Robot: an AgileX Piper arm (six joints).
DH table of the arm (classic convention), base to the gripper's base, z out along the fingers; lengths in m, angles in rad. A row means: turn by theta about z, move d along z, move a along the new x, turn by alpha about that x. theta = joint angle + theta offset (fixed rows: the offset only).
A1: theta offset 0  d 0.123  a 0  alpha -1.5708
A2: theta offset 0.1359  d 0  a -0.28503  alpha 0
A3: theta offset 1.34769  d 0  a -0.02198  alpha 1.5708
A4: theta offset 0  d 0.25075  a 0  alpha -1.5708
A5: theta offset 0  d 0  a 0  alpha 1.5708
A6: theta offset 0  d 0.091  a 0  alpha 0
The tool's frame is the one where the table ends.
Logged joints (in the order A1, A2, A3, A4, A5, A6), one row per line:
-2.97, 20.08, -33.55, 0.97, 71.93, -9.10
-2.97, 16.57, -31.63, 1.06, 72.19, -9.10
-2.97, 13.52, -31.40, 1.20, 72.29, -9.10
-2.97, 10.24, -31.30, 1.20, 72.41, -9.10
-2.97, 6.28, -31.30, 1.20, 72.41, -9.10
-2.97, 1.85, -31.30, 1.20, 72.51, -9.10
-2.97, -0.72, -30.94, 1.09, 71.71, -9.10
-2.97, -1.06, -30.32, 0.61, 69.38, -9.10
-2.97, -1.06, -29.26, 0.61, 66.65, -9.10
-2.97, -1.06, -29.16, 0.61, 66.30, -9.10
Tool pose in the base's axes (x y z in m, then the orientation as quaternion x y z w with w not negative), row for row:
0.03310, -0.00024, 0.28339, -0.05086, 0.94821, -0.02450, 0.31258
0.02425, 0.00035, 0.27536, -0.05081, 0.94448, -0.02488, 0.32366
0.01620, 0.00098, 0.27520, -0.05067, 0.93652, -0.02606, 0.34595
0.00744, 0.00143, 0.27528, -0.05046, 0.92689, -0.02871, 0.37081
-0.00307, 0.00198, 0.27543, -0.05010, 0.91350, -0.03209, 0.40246
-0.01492, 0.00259, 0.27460, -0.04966, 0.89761, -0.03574, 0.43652
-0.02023, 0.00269, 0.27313, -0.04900, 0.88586, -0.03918, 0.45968
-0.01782, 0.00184, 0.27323, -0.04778, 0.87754, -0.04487, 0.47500
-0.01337, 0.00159, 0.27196, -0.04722, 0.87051, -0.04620, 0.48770
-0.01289, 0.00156, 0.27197, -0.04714, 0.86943, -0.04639, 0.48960
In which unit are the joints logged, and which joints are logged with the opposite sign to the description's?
The joints are logged in degrees. Opposite sign: none.
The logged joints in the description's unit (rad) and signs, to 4 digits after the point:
-0.0518, 0.3505, -0.5856, 0.0169, 1.2554, -0.1588
-0.0518, 0.2892, -0.5520, 0.0185, 1.2600, -0.1588
-0.0518, 0.2360, -0.5480, 0.0209, 1.2617, -0.1588
-0.0518, 0.1787, -0.5463, 0.0209, 1.2638, -0.1588
-0.0518, 0.1096, -0.5463, 0.0209, 1.2638, -0.1588
-0.0518, 0.0323, -0.5463, 0.0209, 1.2655, -0.1588
-0.0518, -0.0126, -0.5400, 0.0190, 1.2516, -0.1588
-0.0518, -0.0185, -0.5292, 0.0106, 1.2109, -0.1588
-0.0518, -0.0185, -0.5107, 0.0106, 1.1633, -0.1588
-0.0518, -0.0185, -0.5089, 0.0106, 1.1572, -0.1588

